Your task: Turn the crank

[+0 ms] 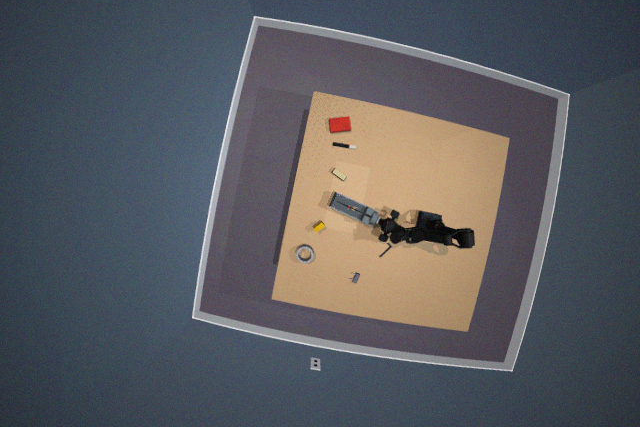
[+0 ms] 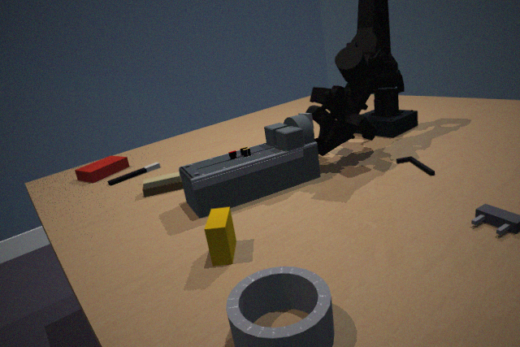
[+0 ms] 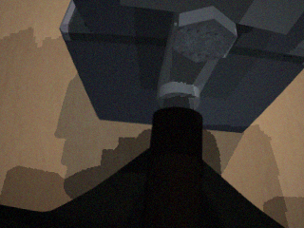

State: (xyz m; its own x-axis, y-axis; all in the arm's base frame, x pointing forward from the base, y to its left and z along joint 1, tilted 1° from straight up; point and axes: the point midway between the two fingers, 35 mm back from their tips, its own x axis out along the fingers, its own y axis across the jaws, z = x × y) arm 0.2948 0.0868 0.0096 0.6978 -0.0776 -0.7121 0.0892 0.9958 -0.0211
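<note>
The black crank handle is 30 mm above my gripper tip and 20 mm behind it. Round my gripper tip: black hex key (140 mm to the left, 130 mm behind, 30 mm below); then red pointer (190 mm ahead, 50 mm above, 20 mm to the right); then yellow block (300 mm ahead, 160 mm to the left).
</note>
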